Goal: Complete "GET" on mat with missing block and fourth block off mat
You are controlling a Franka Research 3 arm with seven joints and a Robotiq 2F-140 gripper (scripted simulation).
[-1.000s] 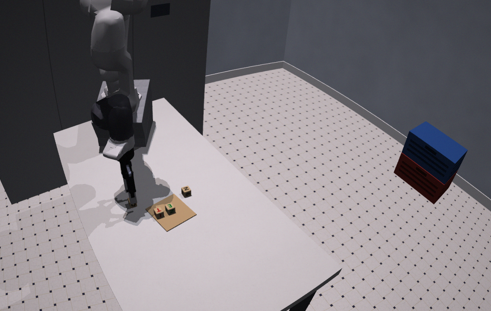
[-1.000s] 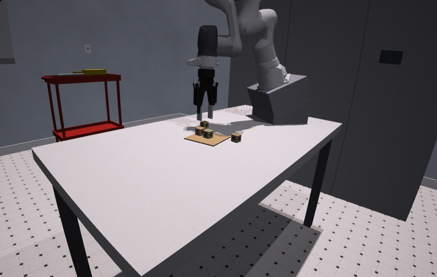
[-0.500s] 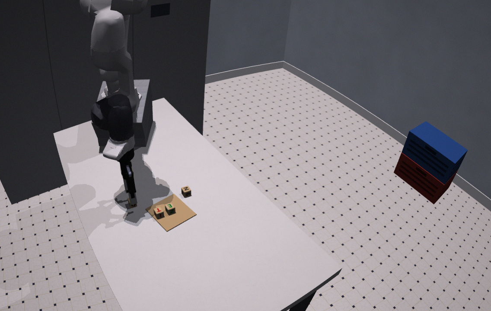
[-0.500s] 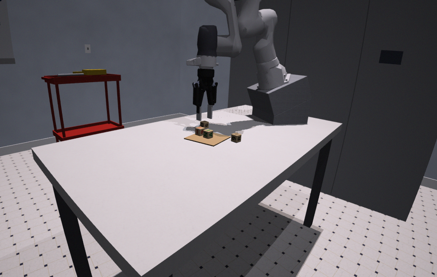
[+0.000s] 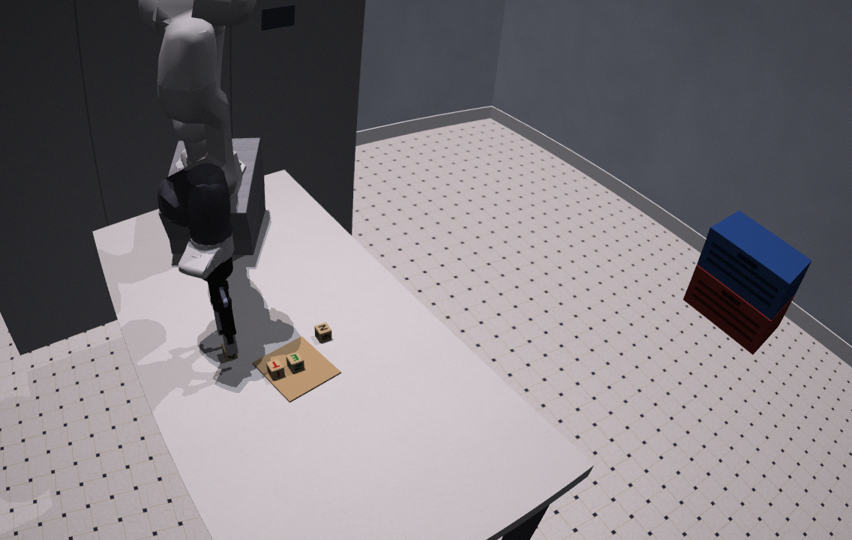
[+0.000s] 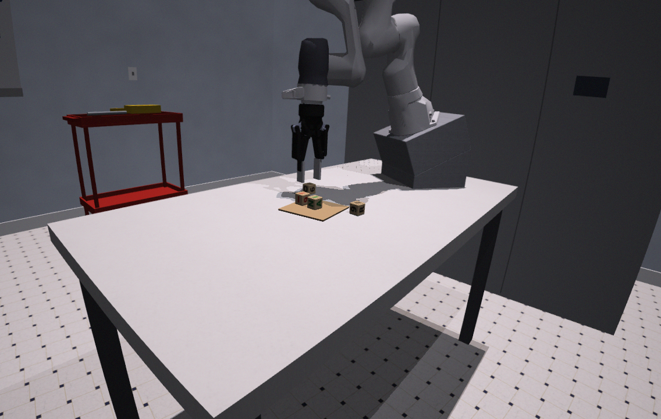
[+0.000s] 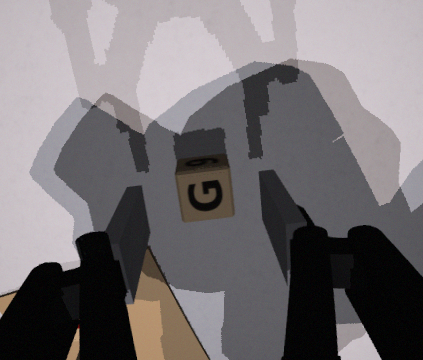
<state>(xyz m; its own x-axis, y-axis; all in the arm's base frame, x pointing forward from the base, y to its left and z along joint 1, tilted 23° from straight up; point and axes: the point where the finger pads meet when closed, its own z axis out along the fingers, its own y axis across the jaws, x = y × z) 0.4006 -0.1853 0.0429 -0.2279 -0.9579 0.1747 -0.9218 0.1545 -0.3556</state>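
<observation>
Now: hand 60 mm above the G block. From my hand the other things lie so: mat (120 mm ahead, 100 mm to the left, 70 mm below); E block (120 mm ahead, 100 mm to the left, 50 mm below); T block (110 mm ahead, 50 mm to the left, 50 mm below).
</observation>
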